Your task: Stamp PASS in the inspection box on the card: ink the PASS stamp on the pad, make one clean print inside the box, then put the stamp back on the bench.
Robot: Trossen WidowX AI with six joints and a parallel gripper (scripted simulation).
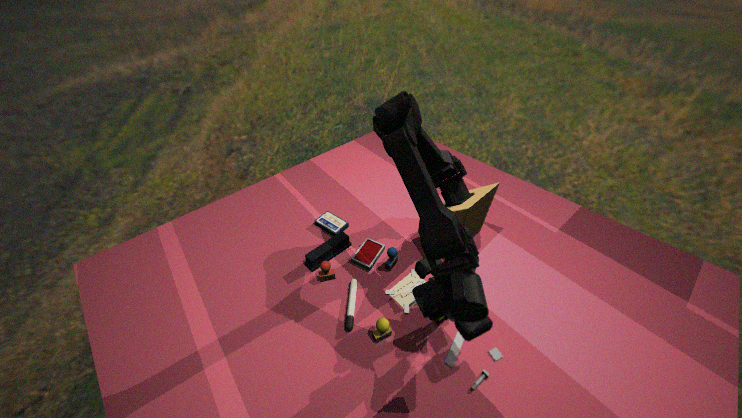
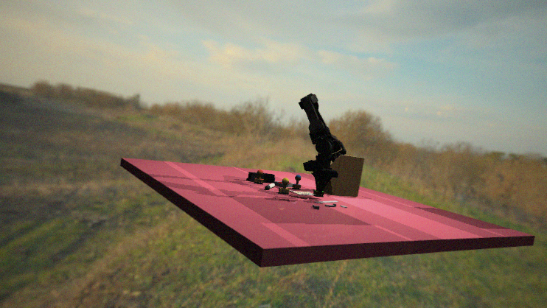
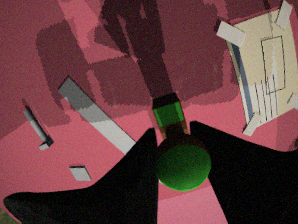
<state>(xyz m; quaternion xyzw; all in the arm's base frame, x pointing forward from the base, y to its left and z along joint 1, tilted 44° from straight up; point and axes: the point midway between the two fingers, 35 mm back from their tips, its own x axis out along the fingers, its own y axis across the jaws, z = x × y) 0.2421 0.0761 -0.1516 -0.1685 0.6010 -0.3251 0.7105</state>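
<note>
My gripper tip is right at the green-knobbed stamp. Round my gripper tip: grey strip 50 mm to the left, 30 mm below, 10 mm behind; then cream card 100 mm to the right, 30 mm below; then yellow-knobbed stamp 130 mm ahead, 60 mm to the right, 10 mm below.
</note>
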